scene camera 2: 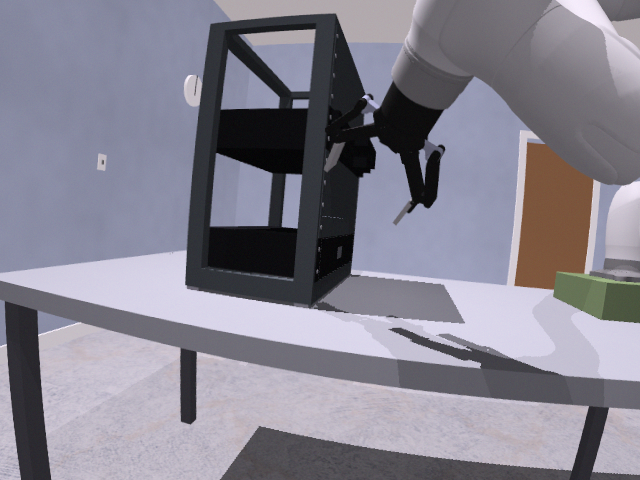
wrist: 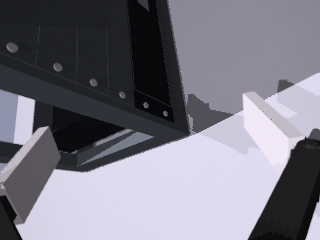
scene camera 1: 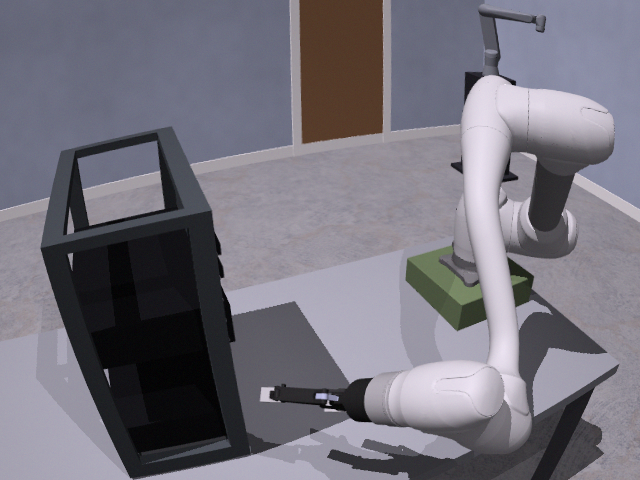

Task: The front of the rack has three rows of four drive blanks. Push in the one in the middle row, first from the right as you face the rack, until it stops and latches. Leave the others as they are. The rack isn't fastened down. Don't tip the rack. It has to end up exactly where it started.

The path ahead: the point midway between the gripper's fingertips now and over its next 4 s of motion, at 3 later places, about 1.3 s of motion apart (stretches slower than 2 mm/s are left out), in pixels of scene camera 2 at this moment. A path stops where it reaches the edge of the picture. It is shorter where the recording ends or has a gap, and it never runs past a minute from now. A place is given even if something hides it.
The gripper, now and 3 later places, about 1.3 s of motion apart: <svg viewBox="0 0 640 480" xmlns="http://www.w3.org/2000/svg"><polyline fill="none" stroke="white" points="363,192 402,175 432,163 438,161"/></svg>
